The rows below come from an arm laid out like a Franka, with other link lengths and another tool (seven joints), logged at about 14 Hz.
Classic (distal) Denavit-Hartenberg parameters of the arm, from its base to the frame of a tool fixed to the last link. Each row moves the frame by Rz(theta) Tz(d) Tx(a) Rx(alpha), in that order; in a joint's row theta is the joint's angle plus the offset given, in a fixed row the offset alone. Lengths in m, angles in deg.
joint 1: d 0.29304  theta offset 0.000  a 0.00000  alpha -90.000
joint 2: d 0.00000  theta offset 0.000  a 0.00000  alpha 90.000
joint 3: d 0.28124  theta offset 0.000  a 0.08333  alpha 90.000
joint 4: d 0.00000  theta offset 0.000  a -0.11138  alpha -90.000
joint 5: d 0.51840  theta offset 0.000  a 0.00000  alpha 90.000
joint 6: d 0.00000  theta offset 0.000  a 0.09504  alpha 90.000
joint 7: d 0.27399  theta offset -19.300  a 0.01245  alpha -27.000
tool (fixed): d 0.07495  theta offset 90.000  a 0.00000  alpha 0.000
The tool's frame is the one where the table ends.
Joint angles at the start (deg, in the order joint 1, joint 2, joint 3, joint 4, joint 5, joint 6, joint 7): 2.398 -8.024 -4.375 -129.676 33.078 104.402 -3.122
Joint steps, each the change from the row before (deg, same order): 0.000 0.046 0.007 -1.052 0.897 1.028 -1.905; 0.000 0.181 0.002 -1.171 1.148 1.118 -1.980; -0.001 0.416 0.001 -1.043 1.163 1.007 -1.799; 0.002 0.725 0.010 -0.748 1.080 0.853 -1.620; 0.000 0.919 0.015 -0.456 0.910 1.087 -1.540
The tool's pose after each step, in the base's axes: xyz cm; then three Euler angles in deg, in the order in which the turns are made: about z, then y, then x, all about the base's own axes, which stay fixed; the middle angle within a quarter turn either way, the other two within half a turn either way. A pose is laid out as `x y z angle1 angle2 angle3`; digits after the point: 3 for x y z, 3 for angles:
57.730 12.726 6.691 80.835 -7.663 -172.808
57.536 13.080 5.653 80.303 -7.041 -171.896
57.268 13.423 4.507 79.952 -6.691 -170.998
57.002 13.734 3.309 79.684 -6.567 -170.196
57.002 13.878 2.128 79.478 -6.198 -169.682

